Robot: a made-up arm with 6 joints.
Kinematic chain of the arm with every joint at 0, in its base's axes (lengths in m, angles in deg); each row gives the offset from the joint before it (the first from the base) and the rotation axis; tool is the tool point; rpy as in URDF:
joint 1: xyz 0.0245 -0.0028 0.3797 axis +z
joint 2: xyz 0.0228 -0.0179 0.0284 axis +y
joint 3: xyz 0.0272 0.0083 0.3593 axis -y
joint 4: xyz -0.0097 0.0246 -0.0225 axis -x
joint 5: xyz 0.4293 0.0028 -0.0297 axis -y
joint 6: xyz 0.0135 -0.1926 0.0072 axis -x
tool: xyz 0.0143 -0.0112 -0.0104 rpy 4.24 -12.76 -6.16
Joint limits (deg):
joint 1: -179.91..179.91
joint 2: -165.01..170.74
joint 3: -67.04..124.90
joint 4: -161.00..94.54
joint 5: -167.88..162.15
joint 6: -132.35..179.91
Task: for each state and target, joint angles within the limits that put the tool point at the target. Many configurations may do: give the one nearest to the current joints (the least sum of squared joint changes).
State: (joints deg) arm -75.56 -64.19 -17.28 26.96 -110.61 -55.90
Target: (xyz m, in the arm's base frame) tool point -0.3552 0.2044 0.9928
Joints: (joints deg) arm -49.93 -62.43 34.48 44.96 -102.26 -52.73
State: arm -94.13 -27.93 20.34 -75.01 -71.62 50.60
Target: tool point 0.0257 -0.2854 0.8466
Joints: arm -92.82 -40.58 5.06 -75.32 -73.48 49.49
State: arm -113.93 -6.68 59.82 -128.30 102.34 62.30
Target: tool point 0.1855 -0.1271 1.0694
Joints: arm -96.71 -32.55 41.78 -139.41 107.13 64.47
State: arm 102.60 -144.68 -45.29 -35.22 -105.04 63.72
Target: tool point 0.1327 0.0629 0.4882
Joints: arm 79.91 -143.00 -67.04 -42.89 -124.55 56.34
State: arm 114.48 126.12 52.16 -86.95 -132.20 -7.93
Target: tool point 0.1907 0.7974 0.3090
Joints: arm 76.75 78.94 90.75 -78.33 -130.37 -7.10
